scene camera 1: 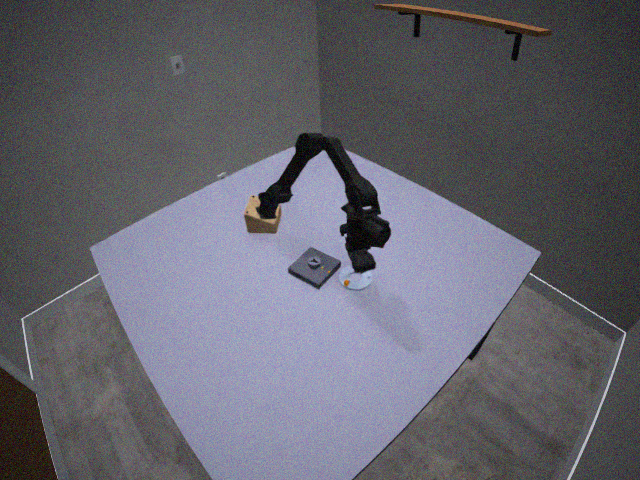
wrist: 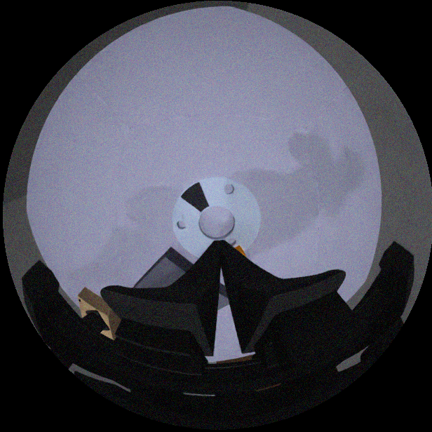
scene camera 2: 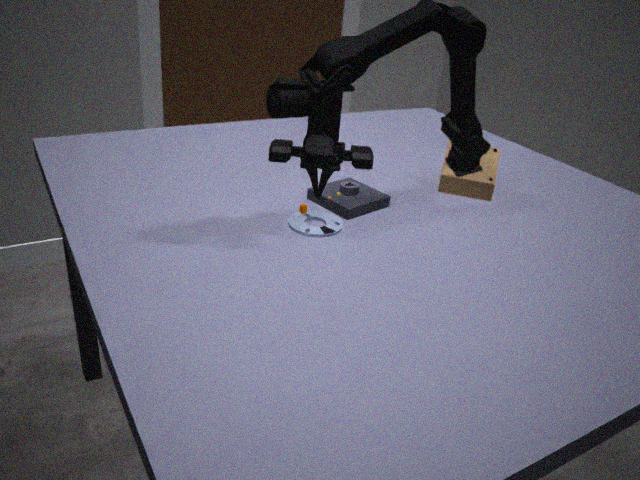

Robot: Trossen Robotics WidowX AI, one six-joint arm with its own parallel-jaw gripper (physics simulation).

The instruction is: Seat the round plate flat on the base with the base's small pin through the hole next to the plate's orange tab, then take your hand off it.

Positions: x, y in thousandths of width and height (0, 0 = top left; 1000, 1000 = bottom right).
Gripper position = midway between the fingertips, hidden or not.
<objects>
My gripper shows in scene camera 1 (557, 553), in the wrist view (508, 568) and in scene camera 2 (496, 411).
</objects>
